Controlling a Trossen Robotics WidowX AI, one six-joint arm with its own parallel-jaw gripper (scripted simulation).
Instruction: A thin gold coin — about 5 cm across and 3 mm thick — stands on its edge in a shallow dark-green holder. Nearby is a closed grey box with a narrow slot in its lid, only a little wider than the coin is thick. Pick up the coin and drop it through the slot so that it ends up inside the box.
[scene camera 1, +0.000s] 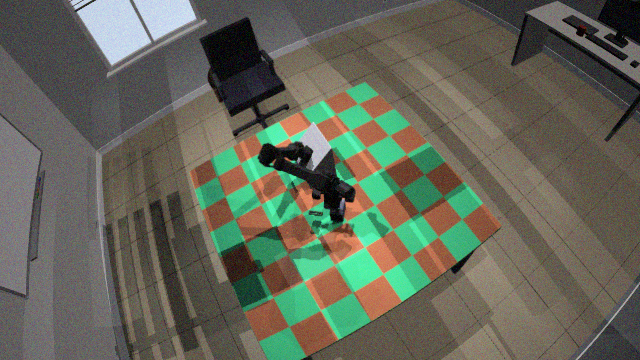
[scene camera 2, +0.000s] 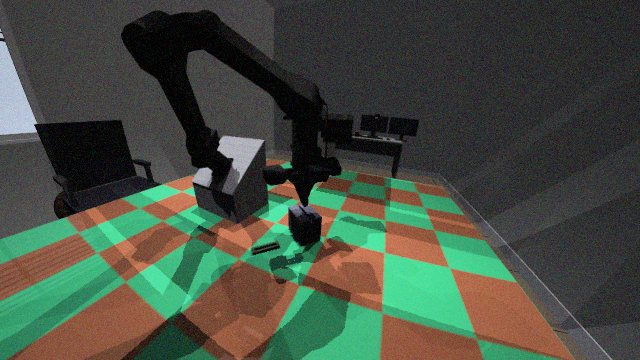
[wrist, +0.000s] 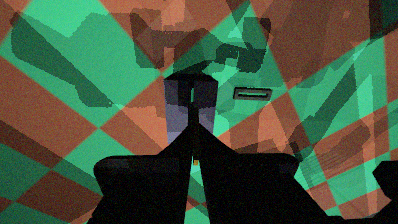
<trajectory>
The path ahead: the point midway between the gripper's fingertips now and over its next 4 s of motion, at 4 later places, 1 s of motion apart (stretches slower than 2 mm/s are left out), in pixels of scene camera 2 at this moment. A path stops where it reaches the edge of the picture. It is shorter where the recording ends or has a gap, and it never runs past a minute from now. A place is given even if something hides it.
The gripper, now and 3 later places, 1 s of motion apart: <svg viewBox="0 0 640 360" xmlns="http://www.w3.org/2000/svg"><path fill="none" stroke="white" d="M303 202L304 202L304 206L304 187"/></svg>
</trajectory>
